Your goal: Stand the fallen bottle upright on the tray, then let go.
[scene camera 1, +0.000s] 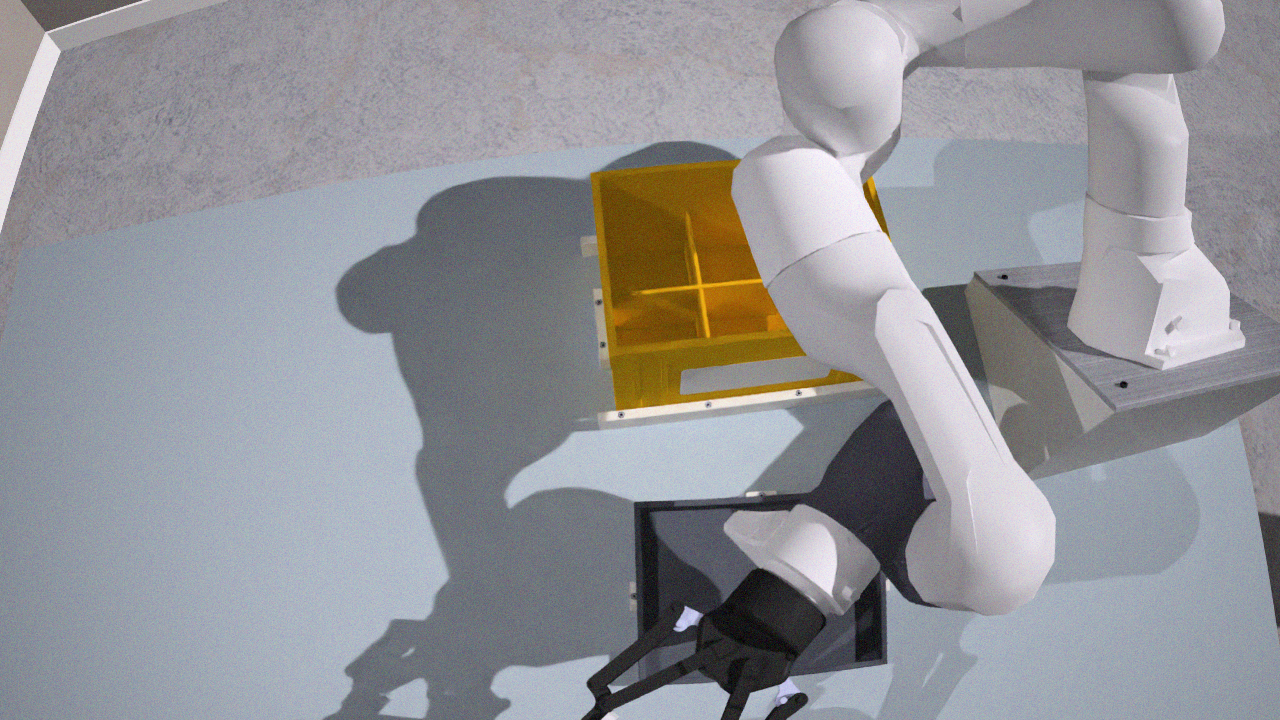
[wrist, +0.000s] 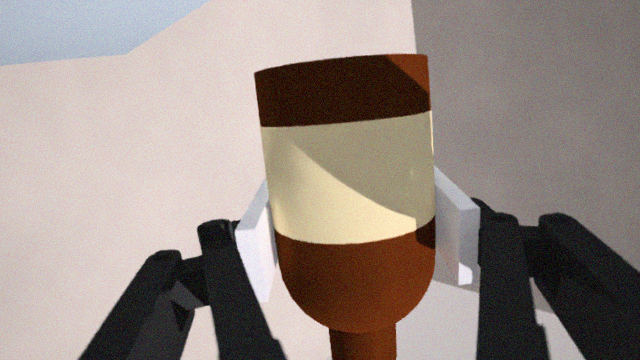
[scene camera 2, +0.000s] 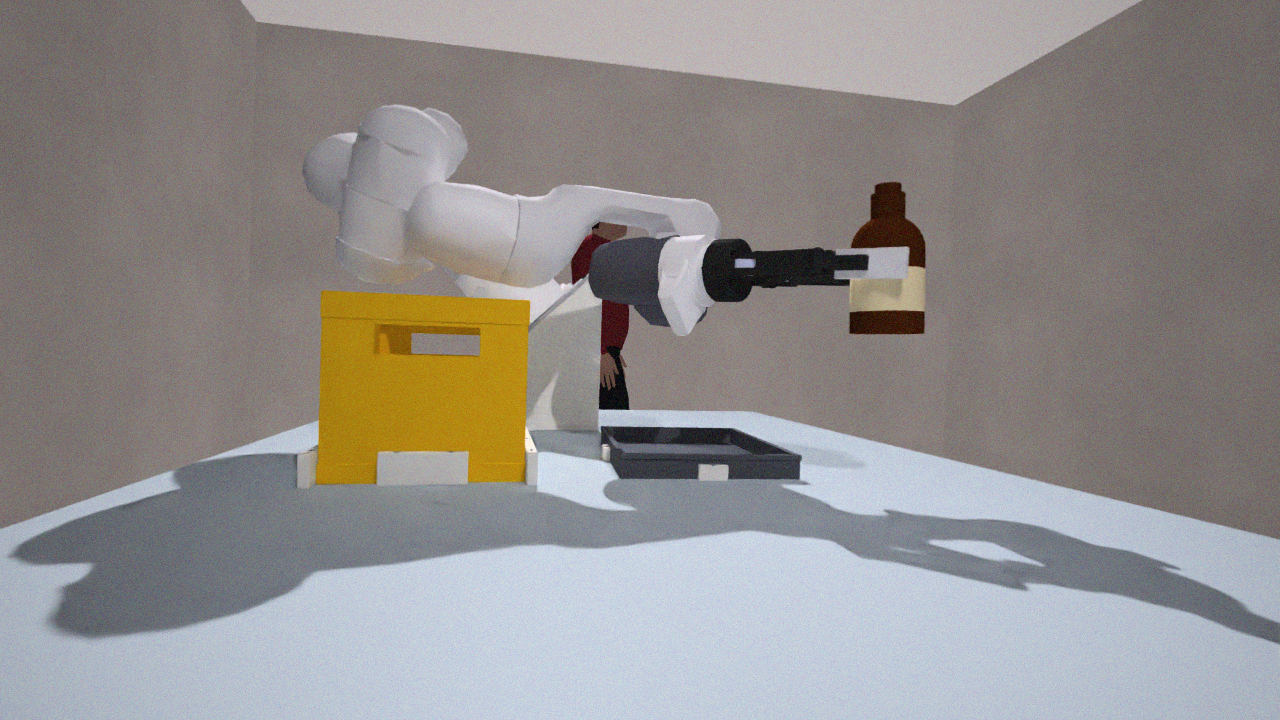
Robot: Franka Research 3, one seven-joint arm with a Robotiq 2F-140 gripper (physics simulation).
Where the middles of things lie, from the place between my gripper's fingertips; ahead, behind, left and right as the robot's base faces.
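There is the brown bottle point(scene camera 2: 876, 306), and measured from my hand it sits 20 mm behind, 20 mm to the right and, last, 10 mm above.
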